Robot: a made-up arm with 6 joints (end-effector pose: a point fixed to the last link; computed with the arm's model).
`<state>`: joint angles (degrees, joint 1 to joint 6).
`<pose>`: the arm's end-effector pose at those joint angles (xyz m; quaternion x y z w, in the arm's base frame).
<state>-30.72 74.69 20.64 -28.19 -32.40 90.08</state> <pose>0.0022 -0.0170 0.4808 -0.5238 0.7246 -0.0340 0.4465</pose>
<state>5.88 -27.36 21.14 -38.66 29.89 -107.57</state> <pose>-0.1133 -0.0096 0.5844 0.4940 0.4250 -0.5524 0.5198</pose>
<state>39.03 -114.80 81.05 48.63 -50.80 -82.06</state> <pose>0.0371 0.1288 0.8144 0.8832 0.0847 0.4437 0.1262</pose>
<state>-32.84 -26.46 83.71 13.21 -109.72 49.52</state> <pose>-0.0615 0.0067 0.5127 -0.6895 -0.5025 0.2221 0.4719</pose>
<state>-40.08 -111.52 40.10 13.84 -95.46 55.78</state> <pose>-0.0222 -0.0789 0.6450 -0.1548 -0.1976 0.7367 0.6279</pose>
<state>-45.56 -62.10 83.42 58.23 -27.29 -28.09</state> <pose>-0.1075 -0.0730 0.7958 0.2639 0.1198 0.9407 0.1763</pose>
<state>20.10 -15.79 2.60 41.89 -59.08 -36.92</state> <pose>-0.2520 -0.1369 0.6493 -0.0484 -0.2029 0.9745 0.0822</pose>
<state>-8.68 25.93 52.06 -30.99 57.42 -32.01</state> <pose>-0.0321 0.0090 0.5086 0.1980 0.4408 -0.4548 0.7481</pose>
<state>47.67 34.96 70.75 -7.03 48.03 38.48</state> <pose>-0.2173 0.2800 0.5182 -0.1195 -0.7886 0.5911 0.1203</pose>
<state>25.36 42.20 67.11 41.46 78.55 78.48</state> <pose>-0.3926 0.1444 0.5888 0.4683 -0.7032 0.3142 0.4330</pose>
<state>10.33 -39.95 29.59 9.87 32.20 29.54</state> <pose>-0.2926 -0.0692 0.6917 0.5772 -0.6911 0.3306 0.2827</pose>
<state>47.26 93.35 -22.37 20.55 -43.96 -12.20</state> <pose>-0.2302 -0.0305 0.7552 0.4813 0.0449 -0.8294 0.2799</pose>
